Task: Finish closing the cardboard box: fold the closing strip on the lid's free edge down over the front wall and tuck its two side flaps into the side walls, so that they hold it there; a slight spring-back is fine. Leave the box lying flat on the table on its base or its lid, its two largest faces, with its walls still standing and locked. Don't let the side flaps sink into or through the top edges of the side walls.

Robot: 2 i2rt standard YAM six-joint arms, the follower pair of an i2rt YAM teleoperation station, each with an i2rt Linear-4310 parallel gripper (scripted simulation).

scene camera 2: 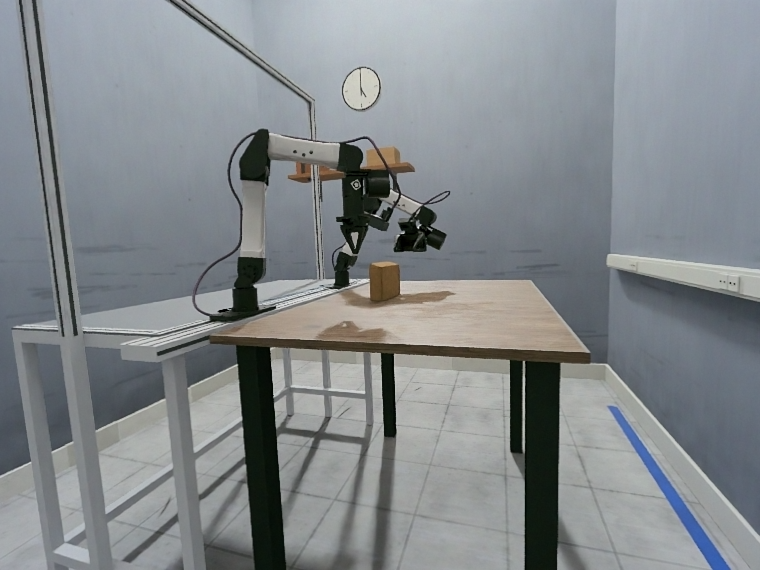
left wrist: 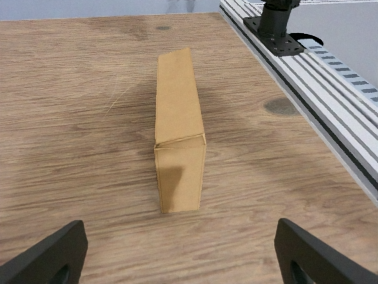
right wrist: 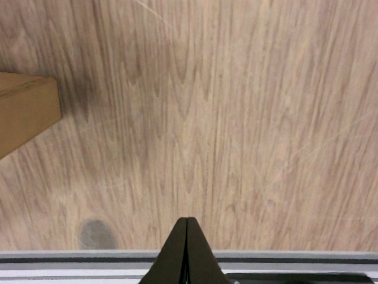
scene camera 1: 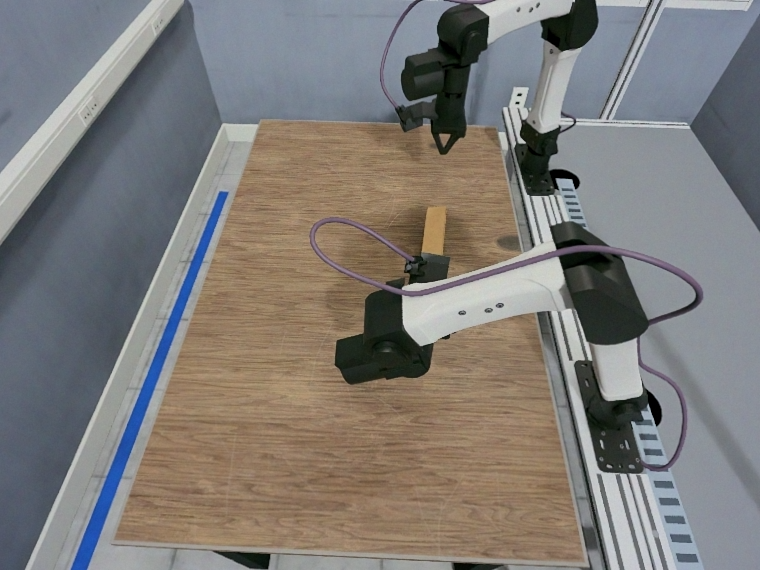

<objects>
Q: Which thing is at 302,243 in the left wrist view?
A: The left gripper.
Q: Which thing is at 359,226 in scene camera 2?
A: The right gripper.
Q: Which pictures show the right gripper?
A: Scene camera 2, the right wrist view and scene camera 1 only.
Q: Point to a closing strip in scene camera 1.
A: At 439,231
</objects>
